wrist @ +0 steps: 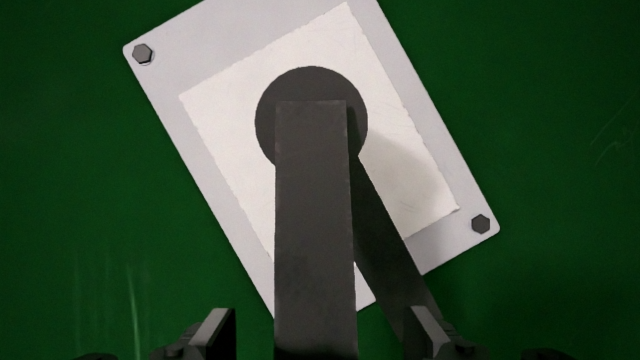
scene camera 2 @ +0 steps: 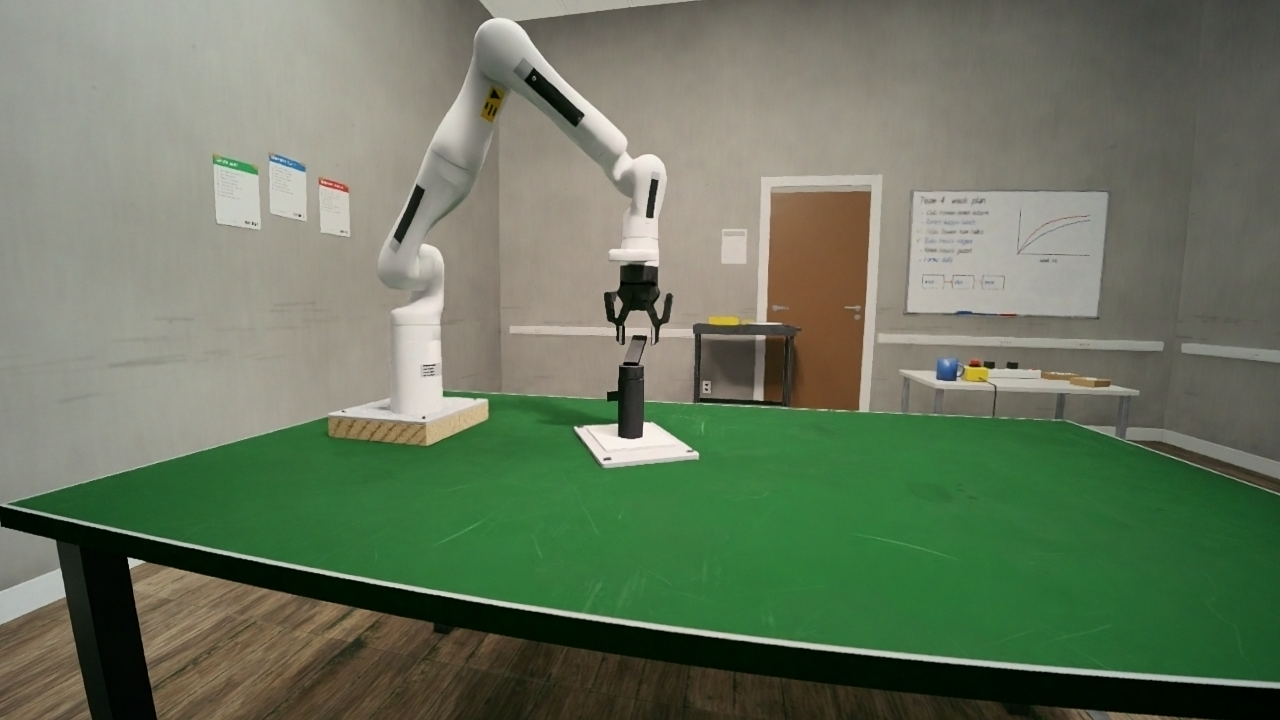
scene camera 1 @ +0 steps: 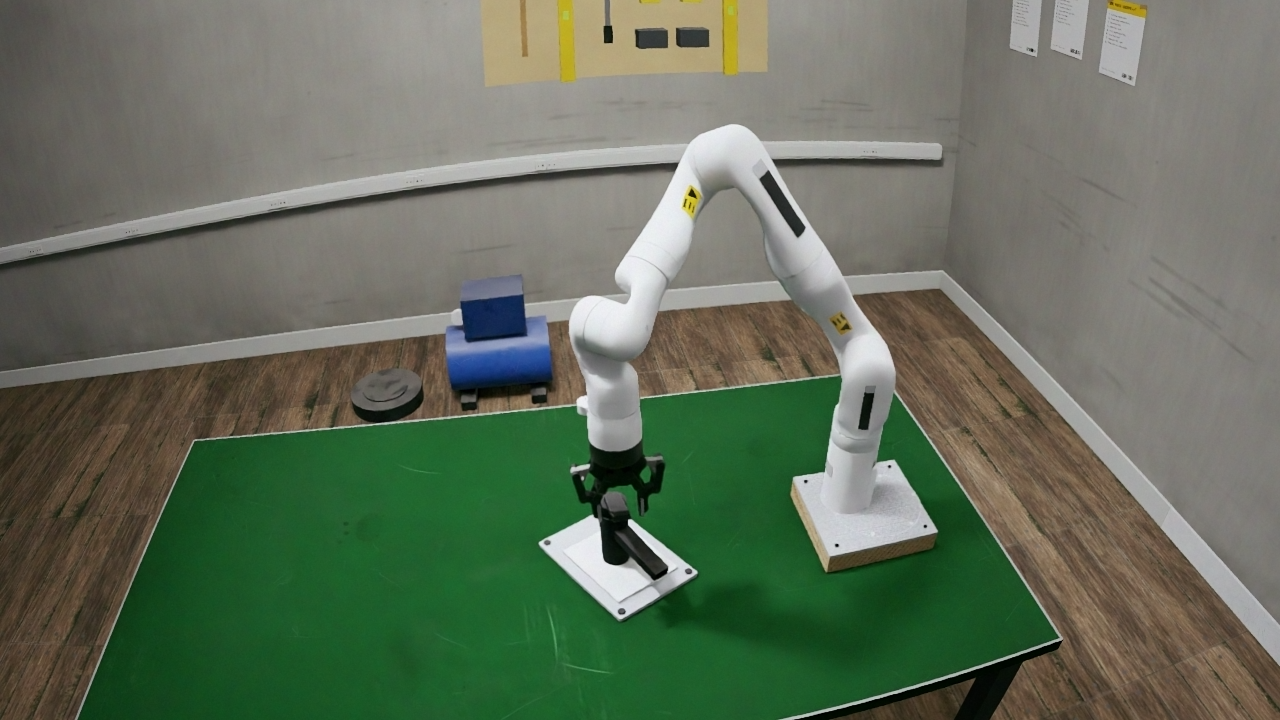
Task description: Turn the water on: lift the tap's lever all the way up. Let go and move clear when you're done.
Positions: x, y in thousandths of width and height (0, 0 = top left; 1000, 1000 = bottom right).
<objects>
My gripper shows in the wrist view (499, 932), in scene camera 2 (498, 480) and in scene camera 1 (485, 716).
</objects>
